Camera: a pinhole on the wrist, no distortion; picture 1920 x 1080 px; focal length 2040.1 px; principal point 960.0 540.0 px. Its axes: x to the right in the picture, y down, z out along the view. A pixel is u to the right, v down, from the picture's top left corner.
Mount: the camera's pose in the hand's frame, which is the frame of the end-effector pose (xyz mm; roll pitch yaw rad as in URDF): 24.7 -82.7 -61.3 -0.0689 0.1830 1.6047
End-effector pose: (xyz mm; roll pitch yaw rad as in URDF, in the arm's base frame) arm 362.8 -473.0 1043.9 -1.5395 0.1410 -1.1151
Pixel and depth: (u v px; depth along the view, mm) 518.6 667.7 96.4
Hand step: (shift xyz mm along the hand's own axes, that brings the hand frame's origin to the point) 12.2 -86.2 36.7
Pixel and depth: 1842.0 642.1 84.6
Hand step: 12.9 -31.8 14.7
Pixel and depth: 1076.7 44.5 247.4
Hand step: 65.6 -21.7 182.9
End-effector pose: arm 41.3 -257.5 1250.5 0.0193 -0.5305 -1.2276
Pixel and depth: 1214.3 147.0 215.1
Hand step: 49.0 -15.9 147.6
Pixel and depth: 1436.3 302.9 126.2
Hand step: 28.9 -30.5 58.1
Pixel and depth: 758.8 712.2 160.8
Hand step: -0.4 -70.1 98.4
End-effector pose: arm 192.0 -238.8 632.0 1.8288 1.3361 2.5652
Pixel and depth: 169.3 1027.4 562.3
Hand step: -144.1 -202.4 520.9
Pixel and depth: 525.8 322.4 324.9
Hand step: 37.2 -90.9 272.3
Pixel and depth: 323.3 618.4 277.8
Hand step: -3.9 -118.6 226.3
